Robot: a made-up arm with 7 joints. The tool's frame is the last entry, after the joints. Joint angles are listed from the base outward. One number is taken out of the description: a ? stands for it. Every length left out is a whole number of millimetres.
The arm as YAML. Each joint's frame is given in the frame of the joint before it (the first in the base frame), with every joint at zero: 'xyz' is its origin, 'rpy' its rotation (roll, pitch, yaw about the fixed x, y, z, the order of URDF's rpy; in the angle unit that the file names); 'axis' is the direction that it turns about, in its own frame. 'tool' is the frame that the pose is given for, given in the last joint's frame.
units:
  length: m
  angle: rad
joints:
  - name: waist
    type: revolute
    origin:
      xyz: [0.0, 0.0, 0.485]
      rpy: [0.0, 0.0, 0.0]
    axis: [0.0, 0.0, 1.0]
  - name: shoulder
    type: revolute
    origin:
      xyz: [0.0, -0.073, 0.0]
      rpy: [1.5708, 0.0, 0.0]
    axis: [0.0, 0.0, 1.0]
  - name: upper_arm
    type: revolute
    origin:
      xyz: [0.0, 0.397, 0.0]
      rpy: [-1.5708, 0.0, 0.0]
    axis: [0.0, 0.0, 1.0]
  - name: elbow
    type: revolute
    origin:
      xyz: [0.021, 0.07, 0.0]
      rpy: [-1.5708, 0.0, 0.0]
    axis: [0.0, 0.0, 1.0]
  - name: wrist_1
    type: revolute
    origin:
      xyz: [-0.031, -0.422, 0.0]
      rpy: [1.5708, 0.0, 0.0]
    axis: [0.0, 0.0, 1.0]
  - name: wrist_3
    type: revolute
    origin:
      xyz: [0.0, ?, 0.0]
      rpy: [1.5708, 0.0, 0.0]
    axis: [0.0, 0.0, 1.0]
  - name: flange
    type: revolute
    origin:
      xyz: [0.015, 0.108, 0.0]
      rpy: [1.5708, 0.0, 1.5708]
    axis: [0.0, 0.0, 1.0]
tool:
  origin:
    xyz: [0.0, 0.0, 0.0]
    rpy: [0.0, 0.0, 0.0]
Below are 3 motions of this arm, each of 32 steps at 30 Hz.
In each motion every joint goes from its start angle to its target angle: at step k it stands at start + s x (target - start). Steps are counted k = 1, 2, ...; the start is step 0. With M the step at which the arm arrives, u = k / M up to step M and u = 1 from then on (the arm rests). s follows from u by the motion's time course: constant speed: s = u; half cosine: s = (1 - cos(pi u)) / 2; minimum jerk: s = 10 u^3 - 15 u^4 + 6 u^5.
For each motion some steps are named. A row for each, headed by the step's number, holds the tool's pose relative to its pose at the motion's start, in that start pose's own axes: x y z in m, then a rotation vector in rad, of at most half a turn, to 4 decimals.
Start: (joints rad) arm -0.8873 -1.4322 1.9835 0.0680 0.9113 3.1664 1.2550
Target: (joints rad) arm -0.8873 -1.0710 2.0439 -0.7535 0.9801 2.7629 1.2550
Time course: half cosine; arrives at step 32
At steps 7, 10, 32:
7: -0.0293 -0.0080 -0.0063 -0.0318 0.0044 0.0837
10: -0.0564 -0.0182 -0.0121 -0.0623 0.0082 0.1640
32: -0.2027 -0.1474 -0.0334 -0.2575 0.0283 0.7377

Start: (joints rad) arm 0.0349 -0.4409 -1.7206 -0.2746 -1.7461 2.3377 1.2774
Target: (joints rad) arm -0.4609 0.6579 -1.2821 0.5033 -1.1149 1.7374 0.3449
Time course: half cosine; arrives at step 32
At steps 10, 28, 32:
10: -0.1726 0.1038 -0.0945 -0.2600 -0.2597 0.0258
28: -0.3462 0.3691 -0.7225 -1.0902 -1.2161 0.0320
32: -0.3363 0.3754 -0.7573 -1.1270 -1.2589 0.0413

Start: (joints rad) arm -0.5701 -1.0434 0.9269 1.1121 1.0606 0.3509 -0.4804
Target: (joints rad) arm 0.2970 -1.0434 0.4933 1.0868 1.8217 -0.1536 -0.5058
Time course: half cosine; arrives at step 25
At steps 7, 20, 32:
7: -0.0194 0.0376 0.1027 0.1106 -0.1333 0.0850
20: -0.2124 0.1240 0.4611 0.5260 -0.5757 0.3914
32: -0.2484 0.1283 0.4998 0.5793 -0.6243 0.4269

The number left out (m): -0.091
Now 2 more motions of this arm.
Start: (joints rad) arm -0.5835 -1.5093 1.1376 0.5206 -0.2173 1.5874 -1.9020
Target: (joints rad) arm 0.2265 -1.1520 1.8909 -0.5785 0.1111 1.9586 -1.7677
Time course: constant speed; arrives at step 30
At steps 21, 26, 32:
21: 0.2285 0.0531 -0.0395 -0.5698 0.1272 0.9324
26: 0.2601 0.0098 -0.0505 -0.5920 0.0556 1.1995
32: 0.2862 -0.0383 -0.0609 -0.5788 -0.0419 1.4020

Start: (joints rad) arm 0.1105 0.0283 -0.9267 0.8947 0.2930 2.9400 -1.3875
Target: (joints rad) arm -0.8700 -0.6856 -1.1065 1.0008 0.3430 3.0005 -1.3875
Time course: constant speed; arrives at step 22
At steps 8, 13, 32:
8: -0.0664 -0.0329 -0.0782 0.1776 0.3037 -0.3402
13: -0.1474 -0.0278 -0.1243 0.3023 0.4626 -0.5717
32: -0.3308 0.0637 -0.1801 0.5515 0.6789 -1.0146

